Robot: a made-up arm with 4 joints. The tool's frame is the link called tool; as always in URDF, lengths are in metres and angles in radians.
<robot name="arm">
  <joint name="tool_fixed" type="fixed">
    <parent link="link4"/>
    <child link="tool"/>
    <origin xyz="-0.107 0.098 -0.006" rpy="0 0 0"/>
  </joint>
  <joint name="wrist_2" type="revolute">
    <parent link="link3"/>
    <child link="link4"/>
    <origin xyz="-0.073 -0.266 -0.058" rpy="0 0 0"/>
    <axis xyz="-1 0 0"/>
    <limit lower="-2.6" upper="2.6"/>
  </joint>
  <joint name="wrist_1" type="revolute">
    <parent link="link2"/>
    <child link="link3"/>
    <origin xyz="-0.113 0.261 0.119" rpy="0 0 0"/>
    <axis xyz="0 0 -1"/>
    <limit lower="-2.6" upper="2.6"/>
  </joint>
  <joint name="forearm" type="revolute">
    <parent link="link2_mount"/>
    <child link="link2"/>
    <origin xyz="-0.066 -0.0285 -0.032" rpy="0 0 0"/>
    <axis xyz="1 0 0"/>
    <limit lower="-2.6" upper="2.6"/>
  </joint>
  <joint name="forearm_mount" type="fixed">
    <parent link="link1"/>
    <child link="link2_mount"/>
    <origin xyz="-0.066 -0.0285 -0.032" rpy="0 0 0"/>
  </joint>
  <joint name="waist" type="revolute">
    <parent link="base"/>
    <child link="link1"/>
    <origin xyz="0 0 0.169" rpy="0 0 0"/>
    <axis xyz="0 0 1"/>
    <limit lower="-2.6" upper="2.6"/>
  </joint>
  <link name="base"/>
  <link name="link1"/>
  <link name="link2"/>
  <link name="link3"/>
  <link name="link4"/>
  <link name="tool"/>
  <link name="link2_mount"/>
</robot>
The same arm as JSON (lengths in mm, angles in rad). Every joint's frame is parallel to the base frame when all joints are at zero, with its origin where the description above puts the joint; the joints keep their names.
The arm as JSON. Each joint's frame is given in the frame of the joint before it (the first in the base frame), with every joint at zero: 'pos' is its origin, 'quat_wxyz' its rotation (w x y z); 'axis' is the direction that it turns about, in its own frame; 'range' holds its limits. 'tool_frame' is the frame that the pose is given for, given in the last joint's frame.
{"length_unit": "mm", "angle_unit": "rad", "joints": [
  {"joint": "waist", "pos": [0.0, 0.0, 169.0], "quat_wxyz": [1.0, 0.0, 0.0, 0.0], "axis": "+z", "range": [-2.6, 2.6]},
  {"joint": "forearm", "pos": [-132.0, -57.0, -64.0], "quat_wxyz": [1.0, 0.0, 0.0, 0.0], "axis": "+x", "range": [-2.6, 2.6]},
  {"joint": "wrist_1", "pos": [-113.0, 261.0, 119.0], "quat_wxyz": [1.0, 0.0, 0.0, 0.0], "axis": "-z", "range": [-2.6, 2.6]},
  {"joint": "wrist_2", "pos": [-73.0, -266.0, -58.0], "quat_wxyz": [1.0, 0.0, 0.0, 0.0], "axis": "-x", "range": [-2.6, 2.6]}
], "tool_frame": {"pos": [-107.0, 98.0, -6.0], "quat_wxyz": [1.0, 0.0, 0.0, 0.0]}}

